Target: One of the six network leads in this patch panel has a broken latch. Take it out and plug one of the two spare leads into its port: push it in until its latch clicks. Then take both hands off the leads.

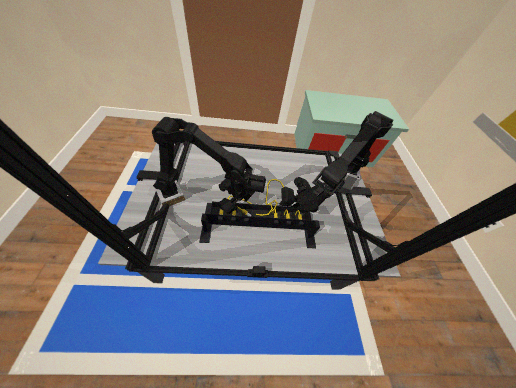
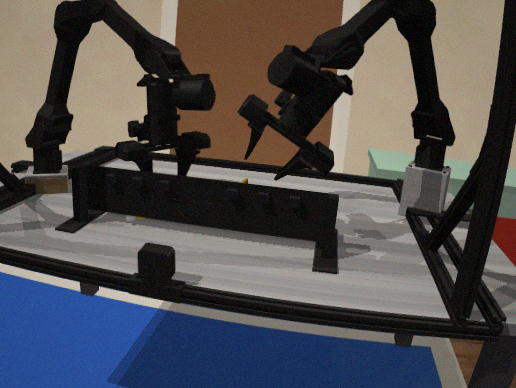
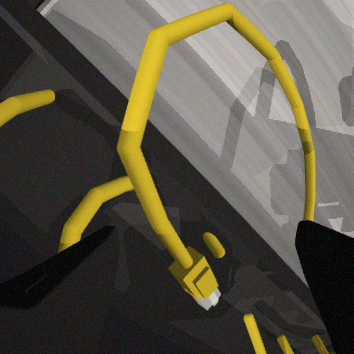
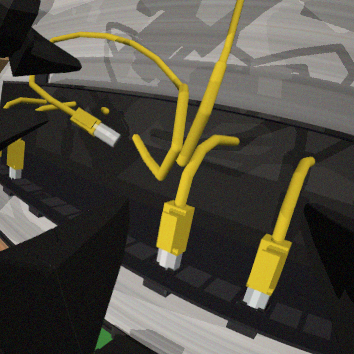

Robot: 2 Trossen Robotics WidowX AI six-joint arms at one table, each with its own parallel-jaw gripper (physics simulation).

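Frame: origin at the left arm's base, x ahead, y right, z down, level; millimetres.
Where they show: left gripper, between the fingertips: point(image 1: 240, 205) point(image 3: 209, 236) point(image 4: 61, 92); right gripper, between the fingertips: point(image 1: 285, 206) point(image 2: 260, 169) point(image 4: 219, 212); left arm's base, origin of its link: point(image 1: 169, 191) point(image 2: 47, 170); right arm's base, origin of its link: point(image 1: 350, 169) point(image 2: 429, 166).
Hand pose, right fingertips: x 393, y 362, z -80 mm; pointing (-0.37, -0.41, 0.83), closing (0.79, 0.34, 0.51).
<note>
Each offset is from my right fingertips to the top centre of the thing. "pt": to the spot under its first point. Level surfaces: height alone.
My left gripper point(image 1: 240, 202) point(image 2: 167, 172) point(image 3: 209, 236) is open above the left part of the black patch panel {dx -100, dy -27, dz +15 mm} point(image 2: 210, 205) point(image 1: 265, 223). A loose yellow lead plug {dx -129, dy -90, dz +71 mm} point(image 3: 197, 277) point(image 4: 86, 121) with a clear tip slants above the panel between its spread fingers, touching neither; its cable {pt dx -176, dy -172, dz +56 mm} point(image 3: 145, 90) loops up and over. My right gripper point(image 2: 261, 169) point(image 4: 219, 212) is open above the panel's right part. Below it, two yellow plugs {pt dx -41, dy +6, dz +30 mm} point(image 4: 175, 230) {pt dx +3, dy +32, dz +29 mm} point(image 4: 270, 265) stand upright in the port row. Another upright plug {pt dx -191, dy -87, dz +34 mm} point(image 4: 15, 155) stands farther left. Latch details are too small to tell.
A yellow and clear piece {pt dx -211, dy -90, dz +114 mm} point(image 2: 135, 218) shows under the panel's lower edge. Yellow cables cross behind the upright plugs. Black rails point(image 2: 300, 310) frame the grey table {dz +124 mm} point(image 2: 225, 265), and a small black block point(image 2: 156, 262) stands on the front rail. The two grippers are close together.
</note>
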